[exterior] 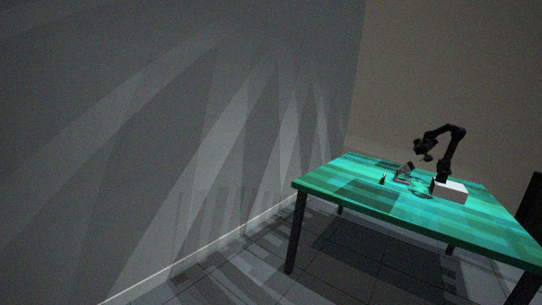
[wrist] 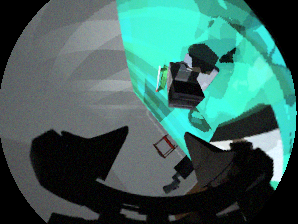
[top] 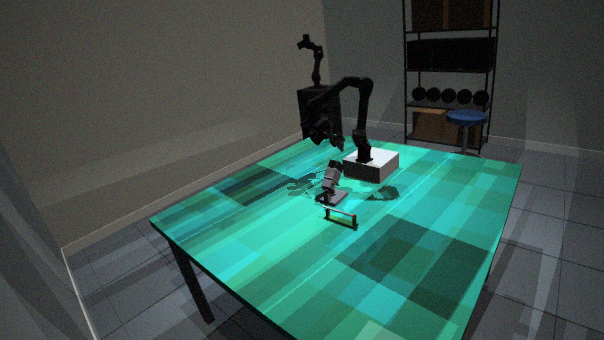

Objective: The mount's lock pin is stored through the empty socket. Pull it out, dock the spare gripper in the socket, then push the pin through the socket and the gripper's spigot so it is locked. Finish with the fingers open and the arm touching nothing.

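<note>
Now: the olive mount 200 mm below my gripper tip, 160 mm ahead of it and 140 mm to the left of it. From my gripper tip the other things lie so: spare gripper 110 mm below, 50 mm ahead; then grey mount 170 mm below, 70 mm ahead, 10 mm to the left.
</note>
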